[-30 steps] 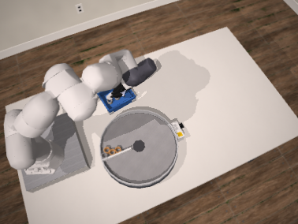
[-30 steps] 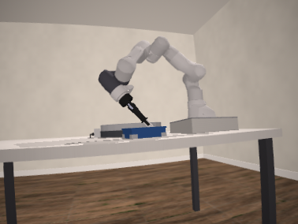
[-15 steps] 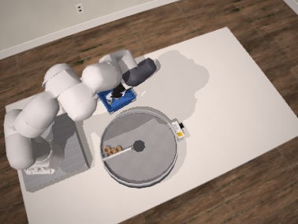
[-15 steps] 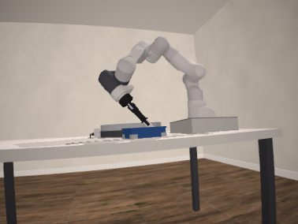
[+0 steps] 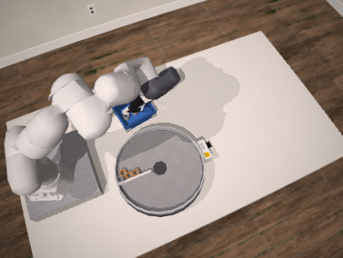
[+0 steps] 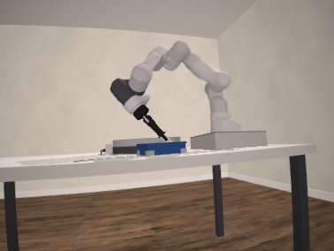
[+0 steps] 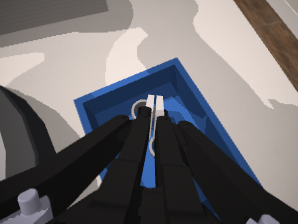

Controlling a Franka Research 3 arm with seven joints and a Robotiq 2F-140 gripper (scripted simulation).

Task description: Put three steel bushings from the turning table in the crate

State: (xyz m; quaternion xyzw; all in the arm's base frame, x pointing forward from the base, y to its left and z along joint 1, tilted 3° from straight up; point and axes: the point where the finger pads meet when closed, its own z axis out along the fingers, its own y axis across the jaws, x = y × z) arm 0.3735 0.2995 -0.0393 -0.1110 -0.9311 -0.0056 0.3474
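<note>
My gripper is now 3 cm short of the crate and 3 cm above it. Round my hand: round grey turning table: 9 cm ahead, 34 cm to the right, 1 cm below.
</note>
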